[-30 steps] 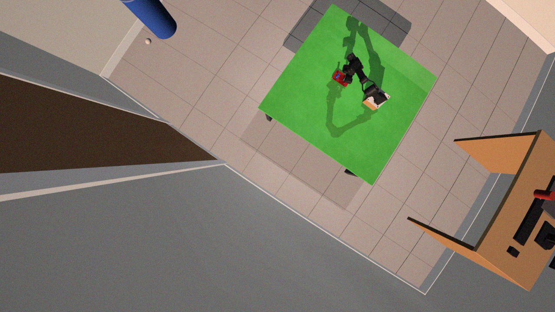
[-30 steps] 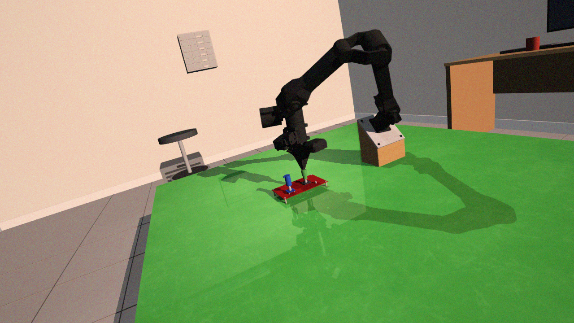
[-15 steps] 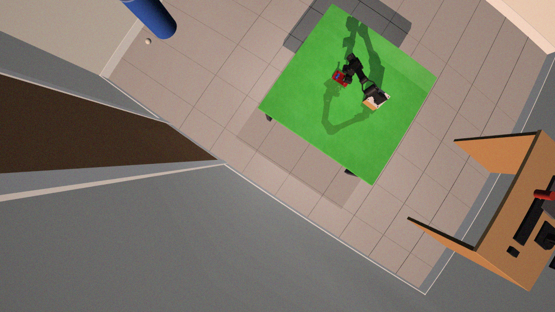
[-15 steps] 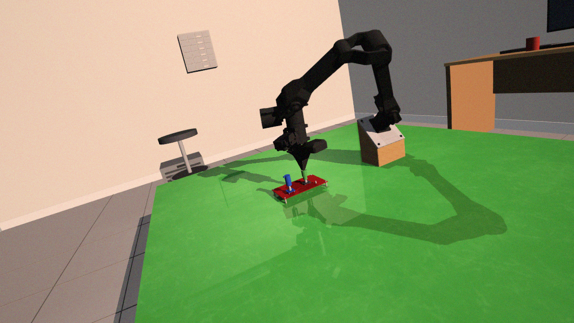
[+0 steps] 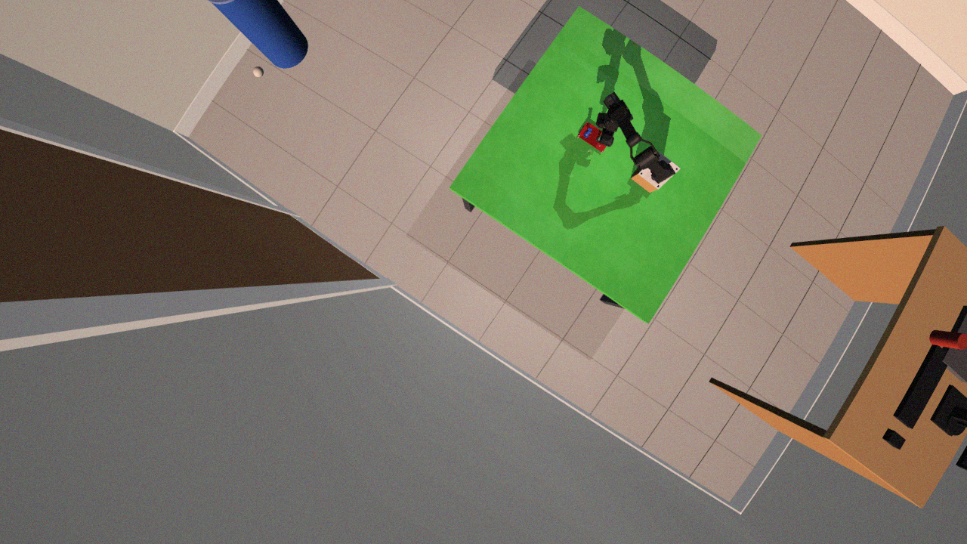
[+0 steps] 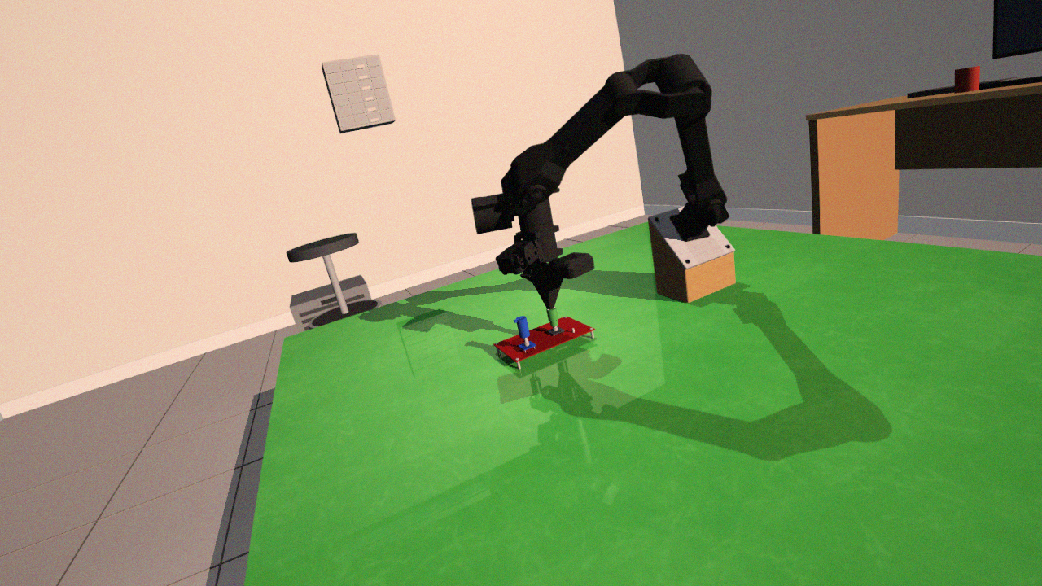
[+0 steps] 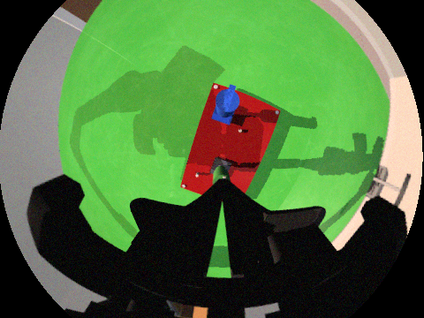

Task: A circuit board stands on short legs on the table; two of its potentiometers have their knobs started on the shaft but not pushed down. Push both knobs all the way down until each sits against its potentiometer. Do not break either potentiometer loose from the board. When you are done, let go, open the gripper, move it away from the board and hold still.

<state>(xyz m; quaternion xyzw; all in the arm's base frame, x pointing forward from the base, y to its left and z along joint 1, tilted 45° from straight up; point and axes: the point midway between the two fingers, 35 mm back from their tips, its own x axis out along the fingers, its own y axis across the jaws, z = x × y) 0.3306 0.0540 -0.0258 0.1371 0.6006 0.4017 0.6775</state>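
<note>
My gripper tip is now 1 cm above the green knob. The rest, counted from my gripper tip: blue knob 7 cm ahead, 3 cm to the left.
</note>
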